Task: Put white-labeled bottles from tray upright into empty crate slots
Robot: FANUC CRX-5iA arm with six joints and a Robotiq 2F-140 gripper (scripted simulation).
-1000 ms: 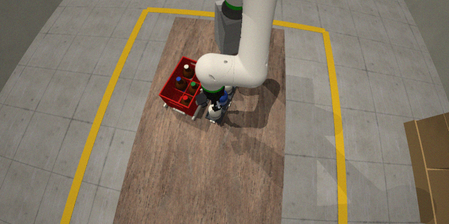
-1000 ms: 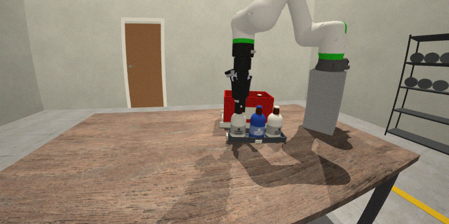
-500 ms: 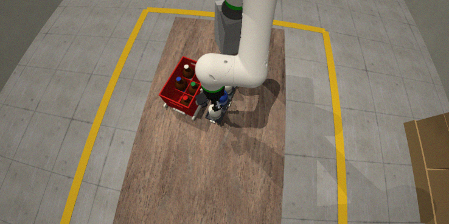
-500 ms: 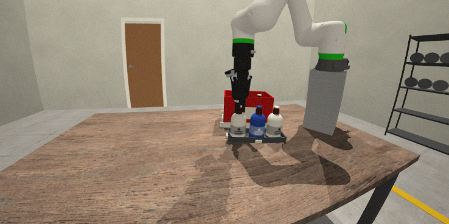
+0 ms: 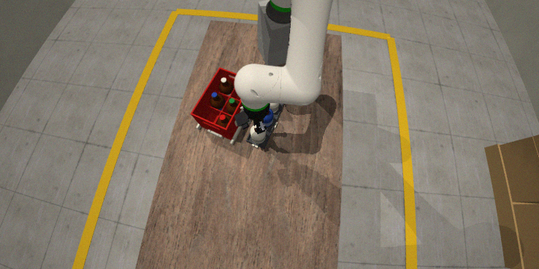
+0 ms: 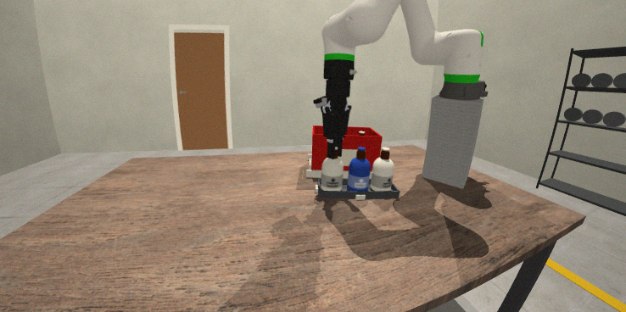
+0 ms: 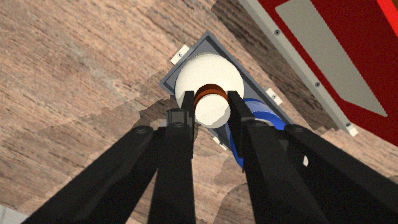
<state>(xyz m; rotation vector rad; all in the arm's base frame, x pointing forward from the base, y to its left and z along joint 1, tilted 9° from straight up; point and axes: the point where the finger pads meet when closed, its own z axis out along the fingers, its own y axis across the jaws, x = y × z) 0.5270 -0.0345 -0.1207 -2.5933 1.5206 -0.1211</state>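
The blue-labeled bottle lies 90 mm behind my hand, 80 mm below it and 20 mm to the left of it. Also, from my hand: red crate 180 mm to the right, 120 mm behind, 80 mm below; then dark tray 150 mm below, 80 mm behind, 20 mm to the left.
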